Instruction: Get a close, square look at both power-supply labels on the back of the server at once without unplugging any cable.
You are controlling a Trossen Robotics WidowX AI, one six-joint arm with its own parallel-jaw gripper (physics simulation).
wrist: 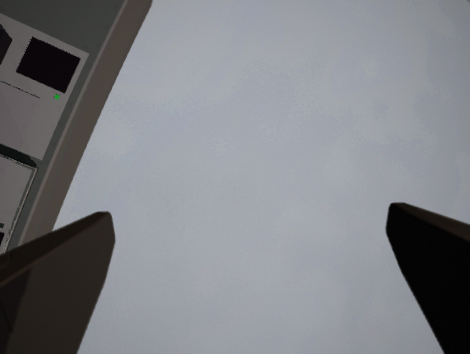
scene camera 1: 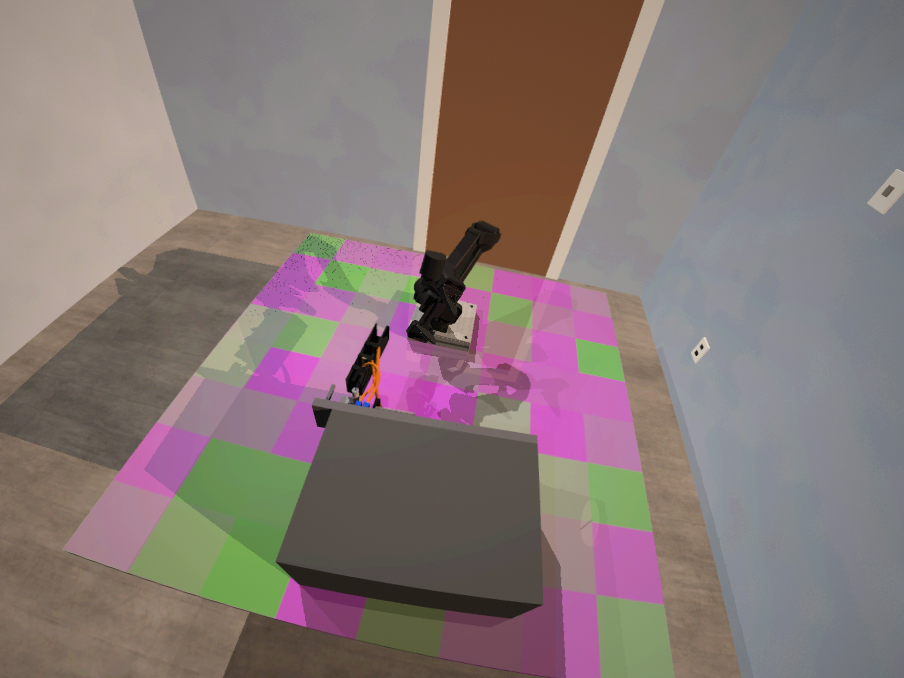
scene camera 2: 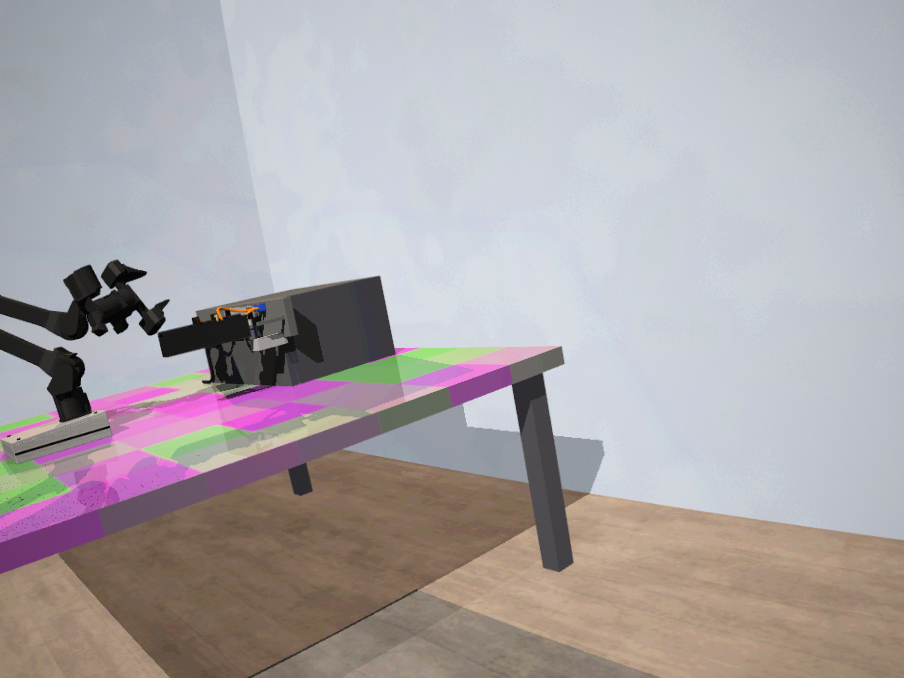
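Where they show: gripper, fingertip midpoint: (wrist: 251, 222) (scene camera 1: 444, 329) (scene camera 2: 157, 286); arm's base, origin of the base link: (scene camera 1: 438, 324) (scene camera 2: 75, 417).
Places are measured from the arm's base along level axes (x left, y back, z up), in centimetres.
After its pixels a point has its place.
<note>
The server (scene camera 1: 416, 503) @(y -63.4, x 7.3, z 15.8 cm) (scene camera 2: 339, 332) @(y -62.7, x -13.7, z 4.5 cm) is a dark grey box on the table, its back facing the arm. In the wrist view its rim (wrist: 95, 120) @(y -72.2, x 10.2, z 15.8 cm) runs diagonally at the left. Inside the rim, a pale panel (wrist: 25, 117) @(y -45.0, x 5.4, z 13.0 cm) with a dark square and a green light is cut off by the frame. A second pale panel (wrist: 15, 192) @(y -44.5, x 0.2, z 14.5 cm) shows partly below it. No readable power-supply label shows. Orange cables (scene camera 1: 377, 375) @(y -34.0, x -9.4, z 11.3 cm) (scene camera 2: 237, 310) @(y -40.2, x -8.1, z 15.0 cm) run to blue plugs (scene camera 1: 362, 403) @(y -45.0, x -9.5, z 15.0 cm) (scene camera 2: 259, 307) @(y -44.7, x -10.5, z 14.6 cm) at the server's back. My gripper (scene camera 2: 156, 286) @(y -26.5, x 4.2, z 24.1 cm) (wrist: 251, 222) @(y -26.5, x 4.2, z 24.1 cm) is open and empty, in front of and apart from the server's back.
A black cable arm (scene camera 1: 362, 372) @(y -34.5, x -13.1, z 11.8 cm) (scene camera 2: 197, 339) @(y -26.7, x -14.9, z 11.1 cm) sticks out from the server's back towards my arm. My arm's pale base (scene camera 1: 460, 332) @(y -1.2, x 7.6, z -0.4 cm) (scene camera 2: 58, 435) @(y 5.9, x -9.1, z -1.5 cm) stands on the checkered table (scene camera 1: 240, 474) @(y -60.1, x -35.7, z -4.8 cm) (scene camera 2: 438, 357) @(y -75.3, x -34.4, z -4.8 cm). Pale wall fills most of the wrist view.
</note>
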